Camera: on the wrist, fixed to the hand. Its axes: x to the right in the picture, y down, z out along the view.
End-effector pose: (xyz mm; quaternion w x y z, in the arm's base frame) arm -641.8 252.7 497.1 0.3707 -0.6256 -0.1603 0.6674
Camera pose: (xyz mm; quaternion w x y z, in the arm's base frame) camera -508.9 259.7 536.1 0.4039 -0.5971 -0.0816 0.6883
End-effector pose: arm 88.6 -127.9 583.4 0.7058 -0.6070 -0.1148 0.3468
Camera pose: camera 171.1 -231.3 625.1 0.7455 -0.5471 -0.0640 0.3752
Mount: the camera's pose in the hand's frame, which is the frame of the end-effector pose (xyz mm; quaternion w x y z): -15.4 -70.3 -118.6 0.9957 0.0872 0.0024 0.0302
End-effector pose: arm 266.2 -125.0 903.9 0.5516 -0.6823 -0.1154 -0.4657
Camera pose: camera 150.4 -195.9 932.5 0.6231 -0.6337 -0.1336 -0.4386
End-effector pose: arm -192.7 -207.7 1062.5 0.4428 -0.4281 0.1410 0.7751
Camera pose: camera -68.3 -247.4 1015.5 0.4545 -0.3853 0.2220 0.7718
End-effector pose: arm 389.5 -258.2 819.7 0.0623 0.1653 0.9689 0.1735
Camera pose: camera 361.8 -363.1 906.1 0.0401 0.1989 0.9750 0.0905
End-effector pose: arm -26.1 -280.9 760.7 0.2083 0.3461 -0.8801 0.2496
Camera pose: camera 57.4 -248.6 866.7 0.1718 0.3356 -0.8645 0.3324
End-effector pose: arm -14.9 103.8 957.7 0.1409 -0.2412 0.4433 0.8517
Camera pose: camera 63.9 45.6 859.5 0.1345 -0.2165 0.5233 0.8131
